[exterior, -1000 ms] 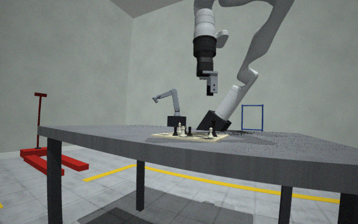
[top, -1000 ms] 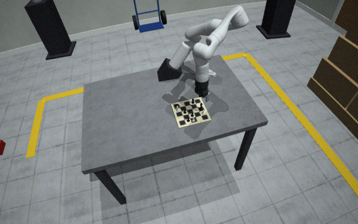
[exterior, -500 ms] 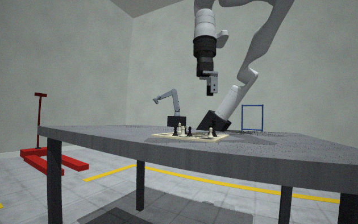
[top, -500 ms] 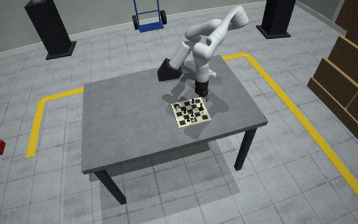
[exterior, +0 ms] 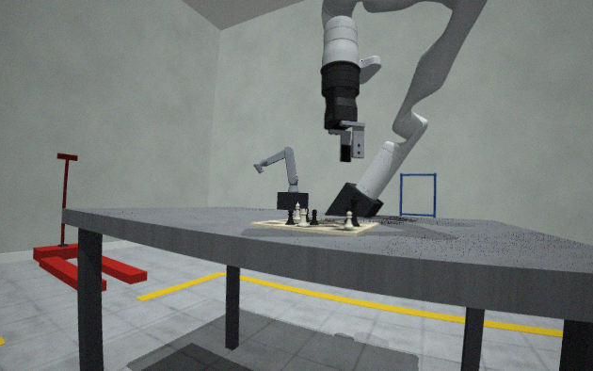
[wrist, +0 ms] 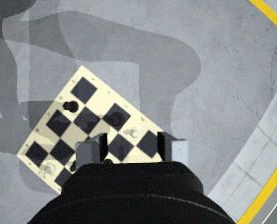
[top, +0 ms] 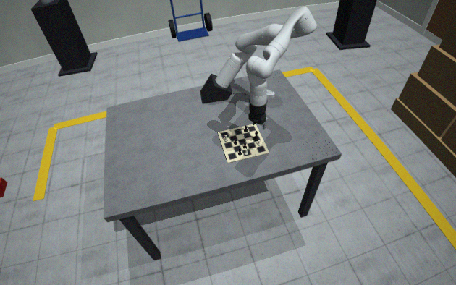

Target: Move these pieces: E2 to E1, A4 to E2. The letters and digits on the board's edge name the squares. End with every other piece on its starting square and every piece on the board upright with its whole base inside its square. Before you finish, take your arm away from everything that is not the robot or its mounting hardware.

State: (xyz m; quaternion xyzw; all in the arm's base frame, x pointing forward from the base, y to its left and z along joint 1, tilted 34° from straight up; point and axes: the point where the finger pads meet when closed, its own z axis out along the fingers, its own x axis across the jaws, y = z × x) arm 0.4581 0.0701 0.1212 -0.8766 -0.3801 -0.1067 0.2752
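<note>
Now: the tall black piece 12 cm below my hand, 3 cm behind it and 1 cm to the right of it. The rest, counted from my hand: white pawn: 14 cm below; chessboard: 15 cm below, 8 cm to the right, 3 cm behind.
</note>
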